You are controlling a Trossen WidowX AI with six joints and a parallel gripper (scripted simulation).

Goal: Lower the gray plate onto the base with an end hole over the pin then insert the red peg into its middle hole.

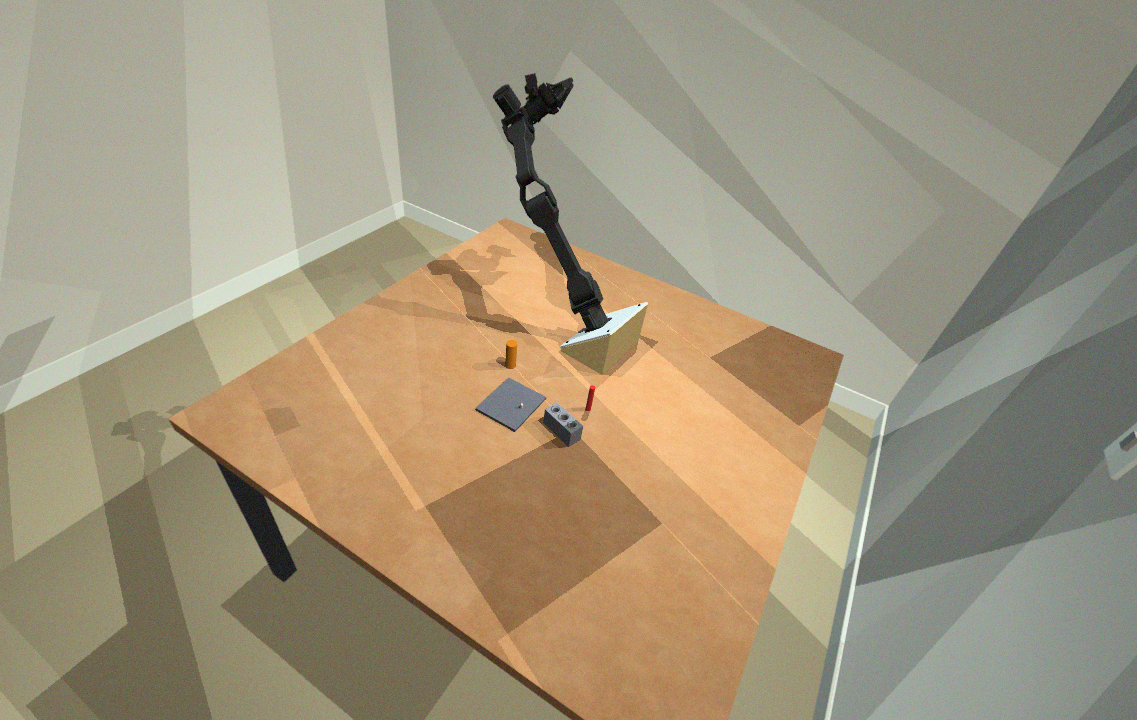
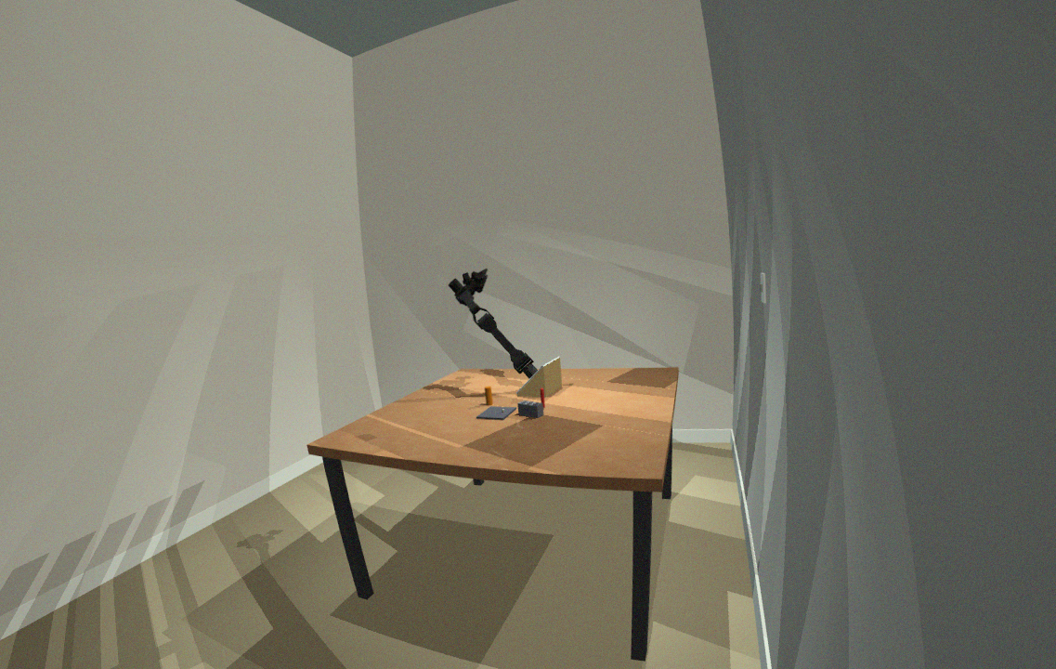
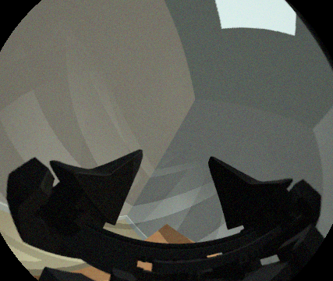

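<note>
Right now the gray plate is 680 mm ahead of my gripper tip, 540 mm below it and 480 mm to the left of it. Round my gripper tip: base (680 mm ahead, 570 mm below, 340 mm to the left); then red peg (570 mm ahead, 540 mm below, 490 mm to the left); then orange cylinder (570 mm ahead, 540 mm below, 240 mm to the left).
</note>
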